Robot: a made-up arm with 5 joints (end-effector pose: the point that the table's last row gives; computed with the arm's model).
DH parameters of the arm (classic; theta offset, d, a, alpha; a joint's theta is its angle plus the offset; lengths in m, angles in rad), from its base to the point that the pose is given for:
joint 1: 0 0.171 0 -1.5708
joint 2: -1.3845 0 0.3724 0
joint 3: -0.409 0 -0.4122 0
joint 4: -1.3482 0 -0.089 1.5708
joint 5: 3.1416 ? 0 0
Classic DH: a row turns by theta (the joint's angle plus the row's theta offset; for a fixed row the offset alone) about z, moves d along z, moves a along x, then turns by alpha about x.
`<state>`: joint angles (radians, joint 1 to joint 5).
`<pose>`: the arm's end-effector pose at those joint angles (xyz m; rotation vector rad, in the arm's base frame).
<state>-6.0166 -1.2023 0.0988 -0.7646 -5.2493</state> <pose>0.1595 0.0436 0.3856 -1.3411 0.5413 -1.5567</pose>
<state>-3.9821 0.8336 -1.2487 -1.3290 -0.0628</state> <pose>-0.4394 0.4907 0.1419 -0.5456 -1.3316 -0.7476</pose>
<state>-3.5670 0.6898 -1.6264 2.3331 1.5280</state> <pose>-0.5174 0.2344 0.1373 1.5040 1.0160 0.7978</pose>
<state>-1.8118 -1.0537 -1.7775 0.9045 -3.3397</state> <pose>0.0413 0.1680 0.9453 1.0235 0.9805 -1.7214</pose>
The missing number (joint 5, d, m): 0.113
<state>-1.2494 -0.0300 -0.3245 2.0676 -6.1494</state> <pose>0.0500 -0.1503 0.1214 -1.2765 1.0570 1.6217</pose>
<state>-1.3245 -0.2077 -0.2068 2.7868 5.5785</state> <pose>0.0231 -0.0919 0.2313 -0.7703 0.2467 1.0547</pose>
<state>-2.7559 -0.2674 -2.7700 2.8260 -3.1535</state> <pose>-0.0295 -0.0120 0.8597 3.0249 0.6094 -0.3218</pose>
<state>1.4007 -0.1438 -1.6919 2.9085 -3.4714</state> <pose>0.0547 0.3186 0.6040 1.6257 -1.3848 0.6477</pose>
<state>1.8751 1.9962 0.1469 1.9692 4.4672</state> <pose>0.0118 -0.0376 0.2356 0.3911 -1.3875 -2.7323</pose>
